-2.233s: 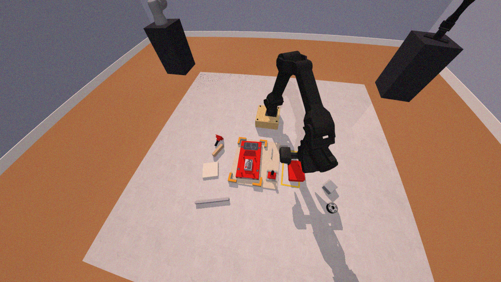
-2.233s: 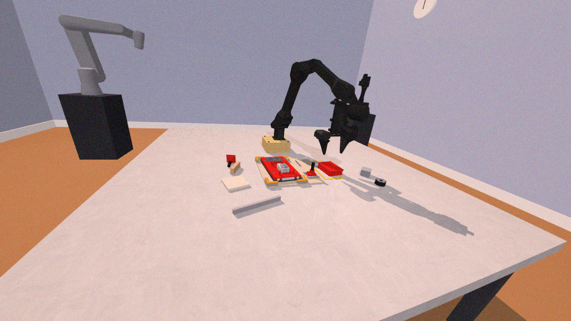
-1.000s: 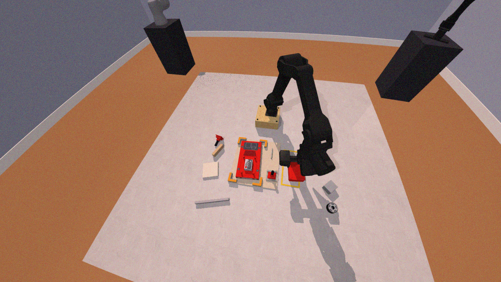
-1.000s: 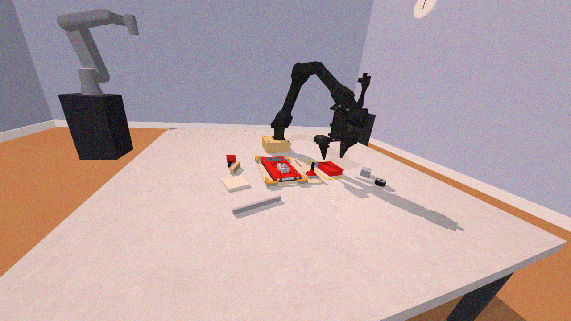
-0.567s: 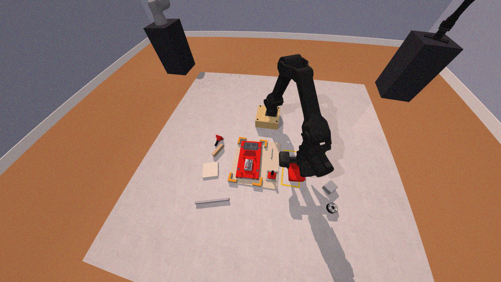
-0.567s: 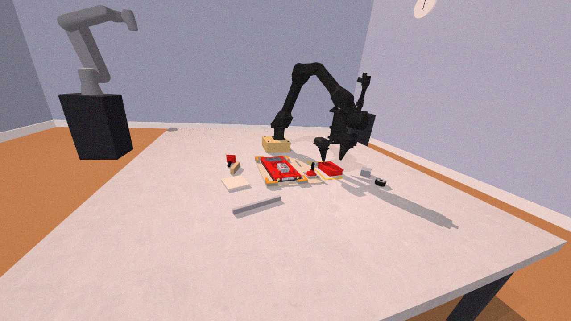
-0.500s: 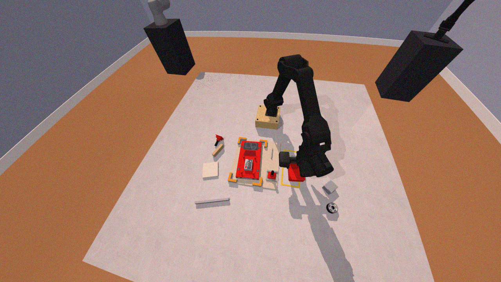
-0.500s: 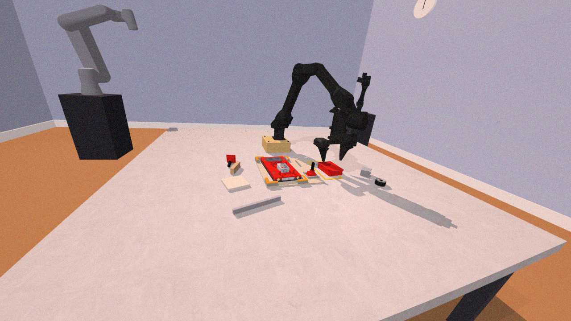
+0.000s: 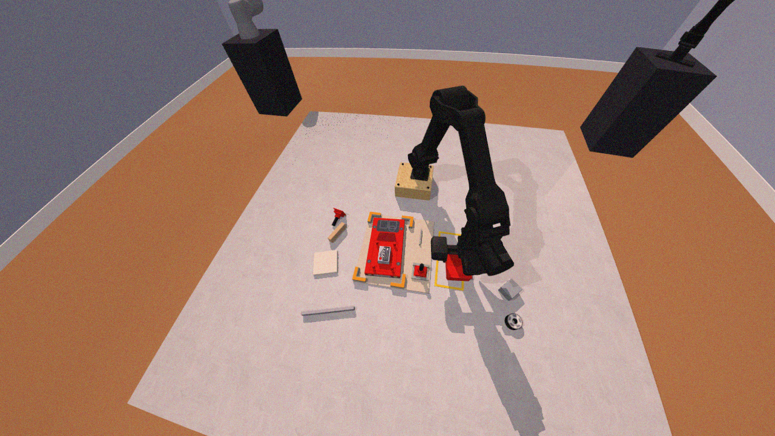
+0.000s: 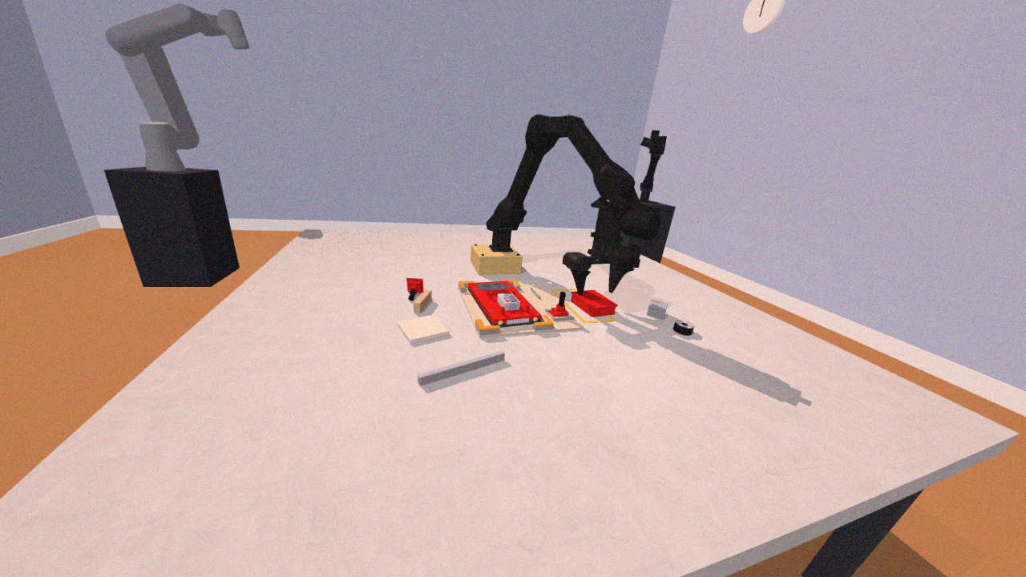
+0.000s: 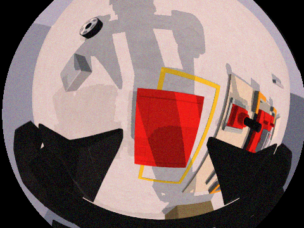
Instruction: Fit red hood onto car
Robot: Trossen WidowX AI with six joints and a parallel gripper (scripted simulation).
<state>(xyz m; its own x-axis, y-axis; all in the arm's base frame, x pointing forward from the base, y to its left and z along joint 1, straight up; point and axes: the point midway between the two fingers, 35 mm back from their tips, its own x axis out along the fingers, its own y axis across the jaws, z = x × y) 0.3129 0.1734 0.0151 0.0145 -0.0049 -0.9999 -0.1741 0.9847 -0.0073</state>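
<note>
Now: gripper tip 2 cm above the red hood. Also, from my gripper tip: grey block (4 cm ahead, 15 cm to the left, 2 cm below); then black-and-white wheel (13 cm ahead, 16 cm to the left, 3 cm below); then grey engine block (2 cm ahead, 22 cm to the right, 1 cm below).
</note>
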